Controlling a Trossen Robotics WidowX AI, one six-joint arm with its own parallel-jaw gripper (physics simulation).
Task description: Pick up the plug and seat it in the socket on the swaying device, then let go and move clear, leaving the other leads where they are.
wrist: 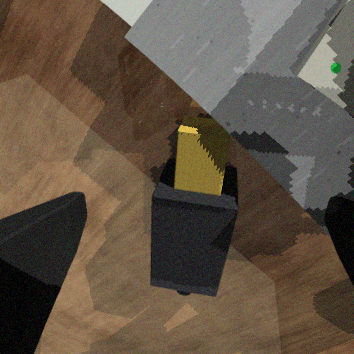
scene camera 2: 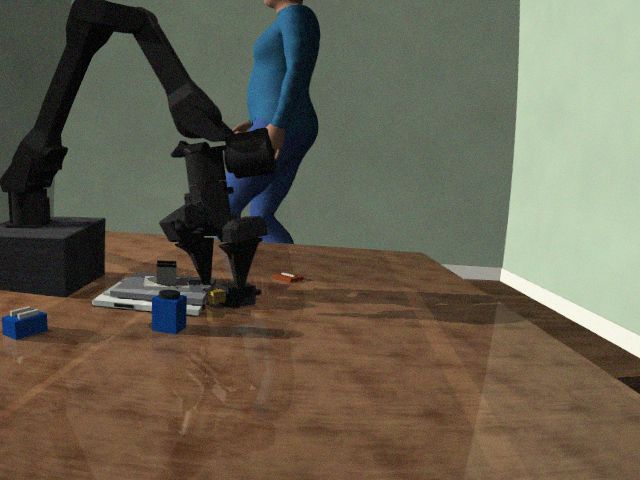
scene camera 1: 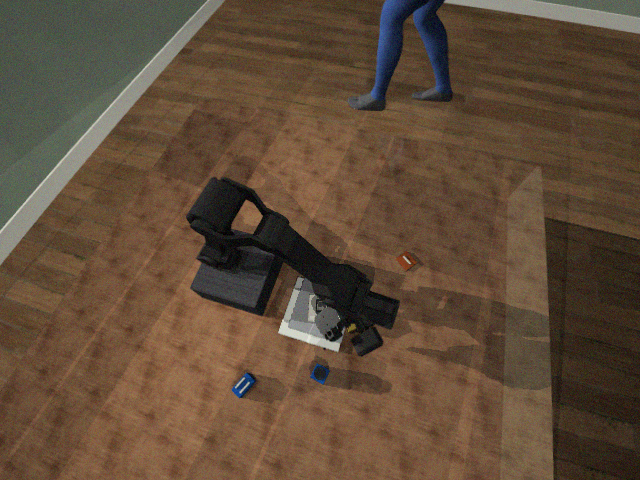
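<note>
The plug, a black block (scene camera 1: 367, 341) (scene camera 2: 241, 295) (wrist: 192, 240) with a yellow tip, lies on the table beside the device, its tip towards it. In scene camera 1 the arm partly covers the plug. My gripper (scene camera 1: 347, 336) (scene camera 2: 224, 285) (wrist: 209, 207) is open, pointing down, with its fingers wide apart on either side of the plug and not gripping it. The device (scene camera 1: 305, 316) (scene camera 2: 124, 289) (wrist: 190, 45) is a grey slab on a white base. An upright block (scene camera 2: 166, 272) stands on its light plate, where a green dot (wrist: 336, 68) shows. The socket opening cannot be made out.
A blue block with two white strips (scene camera 1: 243, 384) (scene camera 2: 24, 323), a blue block with a round black top (scene camera 1: 320, 373) (scene camera 2: 169, 312) and a flat orange block (scene camera 1: 406, 260) (scene camera 2: 287, 277) lie around the device. A person (scene camera 1: 390, 51) (scene camera 2: 286, 72) stands beyond the table.
</note>
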